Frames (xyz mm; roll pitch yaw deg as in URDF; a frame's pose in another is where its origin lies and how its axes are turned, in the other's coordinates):
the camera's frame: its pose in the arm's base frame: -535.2 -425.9 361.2 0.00 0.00 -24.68
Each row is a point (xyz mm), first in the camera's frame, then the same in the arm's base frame.
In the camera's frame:
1: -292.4 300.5 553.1
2: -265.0 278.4 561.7
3: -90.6 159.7 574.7
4: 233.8 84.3 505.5
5: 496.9 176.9 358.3
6: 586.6 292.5 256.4
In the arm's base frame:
1: -675.4 -30.8 914.3
2: -659.7 -62.3 922.9
3: -550.8 -243.0 935.9
4: -287.6 -446.9 866.7
5: -9.8 -472.6 719.5
6: 119.9 -405.1 617.6

